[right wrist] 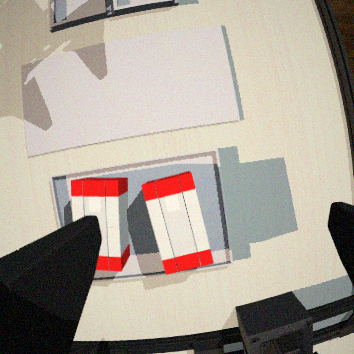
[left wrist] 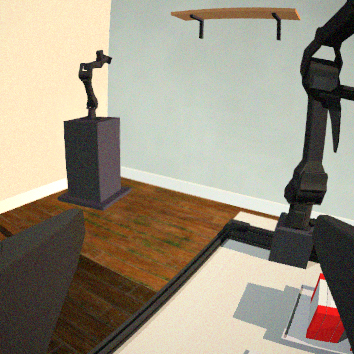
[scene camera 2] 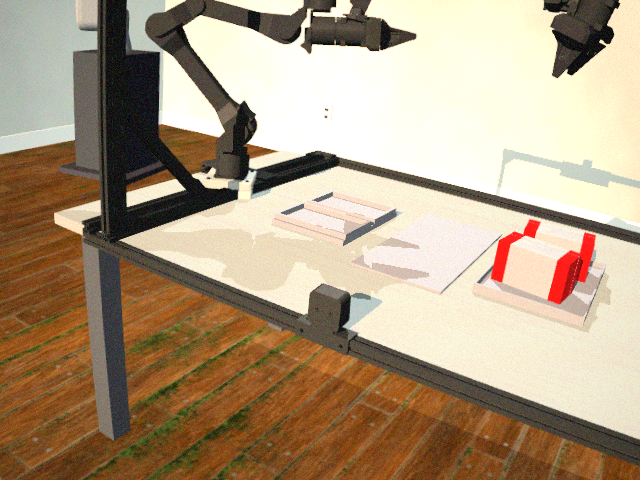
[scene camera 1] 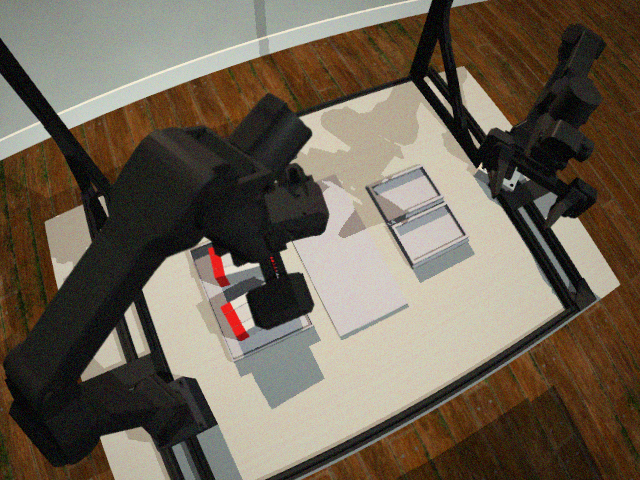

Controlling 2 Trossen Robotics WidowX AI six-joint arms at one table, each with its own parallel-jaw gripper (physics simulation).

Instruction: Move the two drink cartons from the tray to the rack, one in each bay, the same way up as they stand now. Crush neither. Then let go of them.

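Frame: origin at the left arm's base, x ahead, y left, z up, level; centimetres.
Seen in the pictures: left gripper, fingertip midpoint: [left wrist: 203, 225] [scene camera 2: 413, 35] [scene camera 1: 520, 213]; right gripper, fingertip midpoint: [right wrist: 218, 222] [scene camera 2: 562, 76] [scene camera 1: 283, 259]; left arm's base, link origin: [scene camera 2: 230, 175]; right arm's base, link origin: [right wrist: 282, 352] [left wrist: 296, 222] [scene camera 1: 170, 413].
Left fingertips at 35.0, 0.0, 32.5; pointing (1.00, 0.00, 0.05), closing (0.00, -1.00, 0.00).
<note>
Pixels of each thing's middle, then the offset from my left fingertips to it, as dx, dy, dz. Level surfaces: height alone.
- tray, body centre: [right wrist: 139, 220] [scene camera 2: 544, 277] [scene camera 1: 248, 287] [left wrist: 349, 324] +23.0, -33.7, -35.3
- rack, body centre: [scene camera 2: 337, 215] [scene camera 1: 417, 212] -12.0, -12.4, -35.1
- flat pale board, surface height: dz -35.7
Two white drink cartons with red bands at both ends sit side by side in the tray [scene camera 2: 527, 304] [right wrist: 135, 165]. One carton [right wrist: 112, 225] [scene camera 2: 535, 263] is partly behind a finger in the right wrist view; the other carton [right wrist: 180, 225] [left wrist: 325, 322] sits slightly turned. In scene camera 1 the right arm partly hides them. The rack [scene camera 1: 419, 213] [scene camera 2: 341, 212] has two empty bays. My right gripper [right wrist: 218, 222] [scene camera 2: 563, 74] is open and empty, pointing down high above the tray. My left gripper [scene camera 1: 522, 210] [scene camera 2: 413, 36] [left wrist: 203, 225] is open and empty, level, high up near its own base.
A flat pale board [scene camera 1: 356, 279] [scene camera 2: 439, 248] [right wrist: 135, 95] lies between tray and rack. A black camera box [scene camera 2: 329, 307] [right wrist: 275, 320] is fixed to the table's edge frame. Black frame posts [scene camera 2: 111, 129] rise at the table's side.
</note>
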